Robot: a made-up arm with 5 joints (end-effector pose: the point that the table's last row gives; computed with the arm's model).
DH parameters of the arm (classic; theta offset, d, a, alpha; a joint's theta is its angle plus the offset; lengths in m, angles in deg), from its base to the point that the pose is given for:
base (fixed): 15.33 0 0.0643 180
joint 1: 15.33 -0.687 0.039 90
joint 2: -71.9 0 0.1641 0
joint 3: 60.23 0 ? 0
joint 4: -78.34 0.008 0.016 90
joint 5: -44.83 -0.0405 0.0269 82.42
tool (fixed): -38.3 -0.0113 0 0
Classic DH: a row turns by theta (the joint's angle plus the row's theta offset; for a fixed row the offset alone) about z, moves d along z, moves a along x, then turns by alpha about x.
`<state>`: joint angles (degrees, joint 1 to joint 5).
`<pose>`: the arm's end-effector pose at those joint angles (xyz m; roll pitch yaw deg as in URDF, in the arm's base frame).
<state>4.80 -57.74 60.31 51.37 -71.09</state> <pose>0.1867 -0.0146 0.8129 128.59 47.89 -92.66</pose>
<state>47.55 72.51 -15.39 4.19 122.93</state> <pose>0.3209 -0.2118 0.5407 50.08 25.01 8.42</pose>
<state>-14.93 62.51 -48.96 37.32 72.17</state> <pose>0.4529 0.1526 0.6979 67.06 0.73 31.66</pose>
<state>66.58 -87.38 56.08 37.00 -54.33</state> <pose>0.0614 -0.0327 0.8715 175.20 15.40 -118.78</pose>
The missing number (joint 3, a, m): 0.1583
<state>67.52 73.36 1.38 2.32 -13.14</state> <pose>0.1773 -0.2848 0.5097 94.02 31.40 -123.64</pose>
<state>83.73 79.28 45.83 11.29 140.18</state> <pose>0.1076 -0.0886 0.4900 133.68 25.45 35.37</pose>
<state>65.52 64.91 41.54 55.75 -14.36</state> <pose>0.1201 -0.1332 0.4989 -9.93 30.25 170.45</pose>
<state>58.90 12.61 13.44 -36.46 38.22</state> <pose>0.2356 -0.2397 0.8397 105.94 -60.29 -79.15</pose>
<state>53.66 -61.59 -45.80 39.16 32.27</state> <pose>-0.0322 0.1671 1.0000 -112.45 -57.99 154.54</pose>
